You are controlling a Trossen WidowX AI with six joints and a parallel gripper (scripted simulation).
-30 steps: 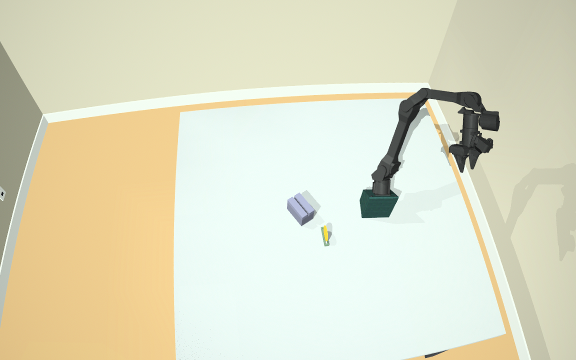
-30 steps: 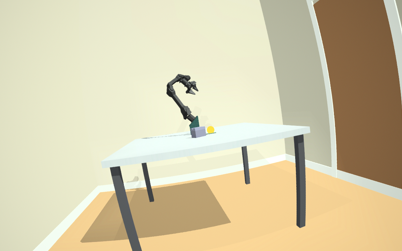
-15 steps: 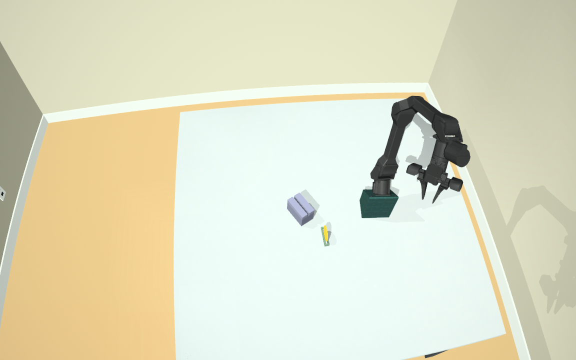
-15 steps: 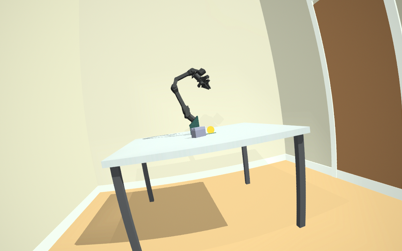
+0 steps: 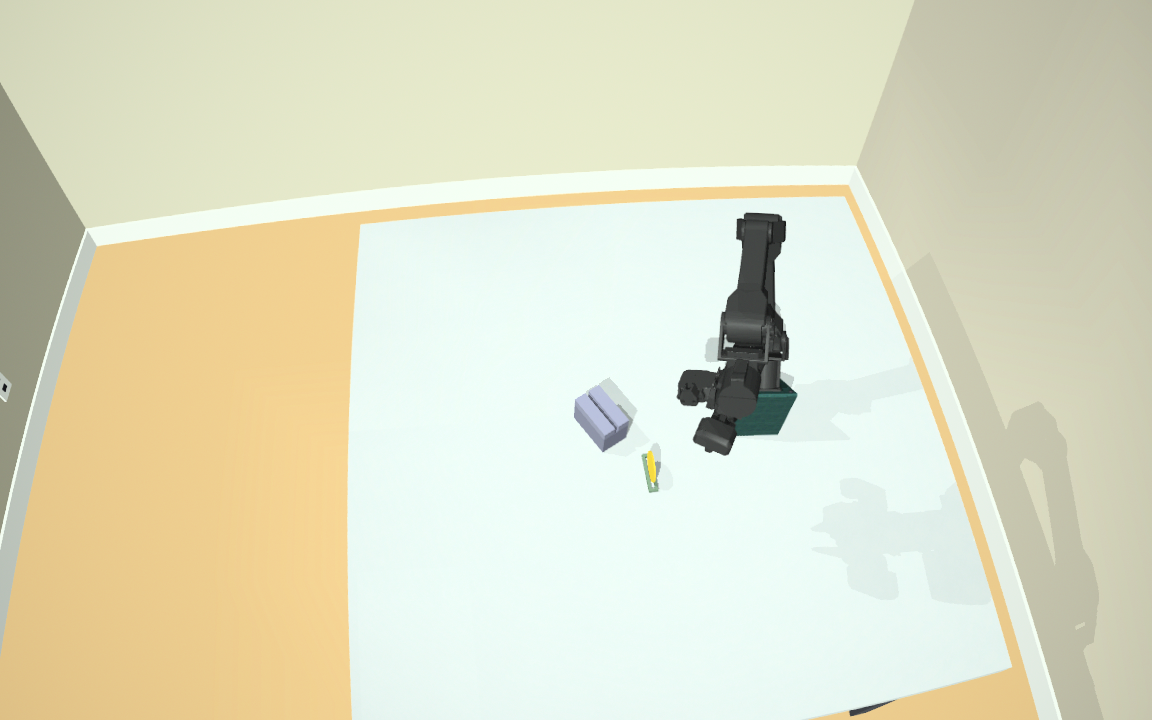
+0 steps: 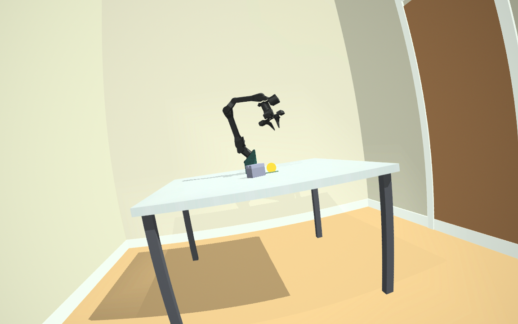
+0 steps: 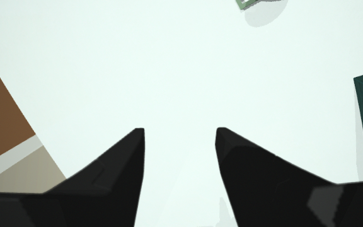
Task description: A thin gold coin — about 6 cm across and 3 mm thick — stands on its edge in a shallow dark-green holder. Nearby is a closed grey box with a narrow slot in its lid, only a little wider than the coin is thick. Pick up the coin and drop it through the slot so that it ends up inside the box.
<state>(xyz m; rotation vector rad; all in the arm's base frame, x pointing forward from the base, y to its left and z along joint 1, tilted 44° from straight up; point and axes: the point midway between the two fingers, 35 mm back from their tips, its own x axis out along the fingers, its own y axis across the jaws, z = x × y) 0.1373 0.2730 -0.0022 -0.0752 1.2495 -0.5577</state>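
Right now my gripper tip is 7 cm short of the gold coin, 8 cm to the left of it and 25 cm above it.
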